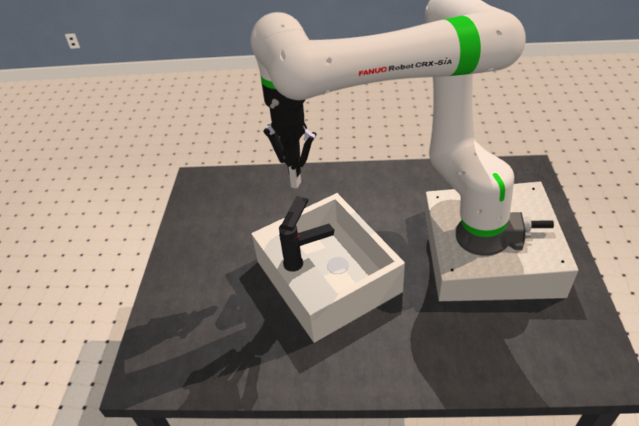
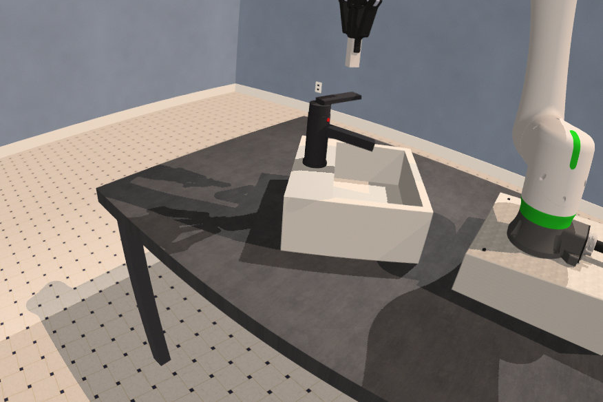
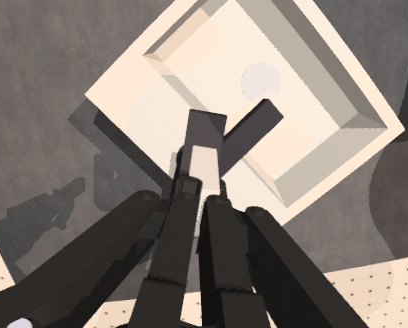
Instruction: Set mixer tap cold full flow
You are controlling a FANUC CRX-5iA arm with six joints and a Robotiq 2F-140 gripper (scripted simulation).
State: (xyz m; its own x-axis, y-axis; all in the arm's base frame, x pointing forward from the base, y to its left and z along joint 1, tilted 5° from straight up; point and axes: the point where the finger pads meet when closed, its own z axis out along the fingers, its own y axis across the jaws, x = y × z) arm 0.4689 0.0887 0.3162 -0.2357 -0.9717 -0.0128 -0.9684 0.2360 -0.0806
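Now: the lever 10 cm below my hand, 3 cm to the left of it and 1 cm ahead of it. Round my hand: white basin 34 cm below, 7 cm behind; then black mixer tap 15 cm below, 5 cm to the left.
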